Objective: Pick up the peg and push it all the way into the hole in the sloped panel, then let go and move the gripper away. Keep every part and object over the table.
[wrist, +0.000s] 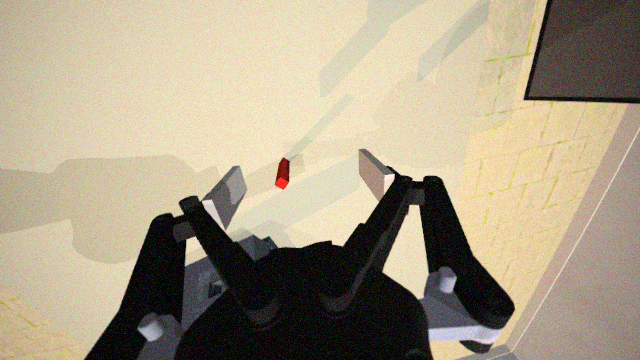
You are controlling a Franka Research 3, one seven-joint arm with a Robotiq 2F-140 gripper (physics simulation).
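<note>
The red peg [282,173] appears to stand upright on the pale table top [150,75], its bright square end facing the camera. My gripper [301,169] is open and empty. In the picture the peg lies between the two fingers' lines, nearer the left finger and slightly beyond the tips; the fingers do not appear to touch it. The blue-grey block with the sloped panel [197,292] shows at the lower left, behind the left finger, with a dark square hole [215,288]. Much of the block is hidden by the gripper.
A dark rectangular panel with a black edge [590,55] is at the upper right. A yellowish brick-patterned surface [505,190] runs along the right side of the table and shows again at the lower left corner. A grey-brown surface [590,250] lies at the far right. Shadows fall across the table.
</note>
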